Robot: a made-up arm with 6 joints.
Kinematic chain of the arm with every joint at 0, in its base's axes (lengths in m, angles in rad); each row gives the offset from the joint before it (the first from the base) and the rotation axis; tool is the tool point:
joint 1: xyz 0 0 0.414 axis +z
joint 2: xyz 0.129 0 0 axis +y
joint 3: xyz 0 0 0.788 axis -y
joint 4: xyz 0 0 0.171 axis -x
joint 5: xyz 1.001 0 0 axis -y
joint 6: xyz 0.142 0 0 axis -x
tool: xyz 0 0 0
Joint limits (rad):
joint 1: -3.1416..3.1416
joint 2: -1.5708..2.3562
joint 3: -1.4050..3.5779
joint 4: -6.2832..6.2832
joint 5: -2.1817..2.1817
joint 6: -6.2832..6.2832
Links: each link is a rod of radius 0.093 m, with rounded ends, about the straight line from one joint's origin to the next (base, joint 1, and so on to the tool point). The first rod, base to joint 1, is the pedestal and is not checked.
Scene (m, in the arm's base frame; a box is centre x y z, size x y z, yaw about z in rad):
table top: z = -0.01
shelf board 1: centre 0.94 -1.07 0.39 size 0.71 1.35 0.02 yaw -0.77
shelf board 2: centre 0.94 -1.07 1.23 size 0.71 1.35 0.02 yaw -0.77
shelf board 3: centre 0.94 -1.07 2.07 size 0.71 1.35 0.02 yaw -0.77
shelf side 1: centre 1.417 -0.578 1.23 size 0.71 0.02 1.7 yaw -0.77
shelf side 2: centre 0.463 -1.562 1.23 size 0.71 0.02 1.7 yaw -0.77
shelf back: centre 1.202 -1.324 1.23 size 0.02 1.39 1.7 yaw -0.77
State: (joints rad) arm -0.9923 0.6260 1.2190 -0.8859 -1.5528 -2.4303
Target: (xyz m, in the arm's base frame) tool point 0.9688 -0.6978 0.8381
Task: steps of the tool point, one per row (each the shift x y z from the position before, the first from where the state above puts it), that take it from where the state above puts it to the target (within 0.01 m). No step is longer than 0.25 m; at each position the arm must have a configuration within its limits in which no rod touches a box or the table.
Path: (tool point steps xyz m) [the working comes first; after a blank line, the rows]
Joints at the target: -0.7021 0.1975 -0.2402 -0.7368 -1.7980 -2.4303
Straight joint move there: touches shelf board 2.

1: -0.1184 0.0849 0.0519
2: -0.1188 0.1062 0.0184
3: -0.1137 0.1211 -0.0171
4: -0.1038 0.1286 -0.0532
5: 0.1138 -0.0082 -0.1987
6: 0.0933 0.0463 -0.2135
7: 0.0557 0.0926 -0.2182
8: 0.0051 0.1249 -0.2122
9: 0.1572 -0.1447 0.0279
10: 0.1531 -0.1562 -0.0280

